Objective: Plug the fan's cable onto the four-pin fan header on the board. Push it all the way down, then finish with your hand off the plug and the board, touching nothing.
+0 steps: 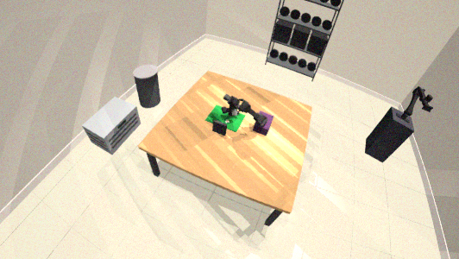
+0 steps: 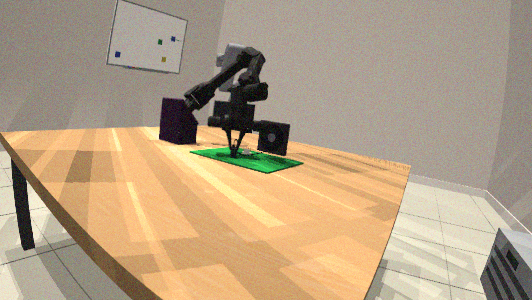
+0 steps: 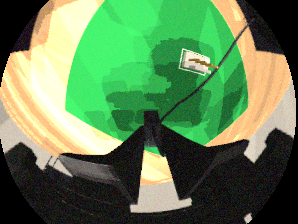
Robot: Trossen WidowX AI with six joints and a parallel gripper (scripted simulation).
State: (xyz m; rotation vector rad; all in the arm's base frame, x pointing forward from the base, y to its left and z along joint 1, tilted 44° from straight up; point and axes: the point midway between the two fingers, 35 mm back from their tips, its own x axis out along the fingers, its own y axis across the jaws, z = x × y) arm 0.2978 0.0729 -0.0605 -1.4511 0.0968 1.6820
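My gripper tip is 20 mm short of the green board, 50 mm to the right of it and 40 mm above it. Also, from my gripper tip: black square fan 30 mm behind, 230 mm to the left, 40 mm above; dark fan plug 10 mm ahead, 10 mm to the right.
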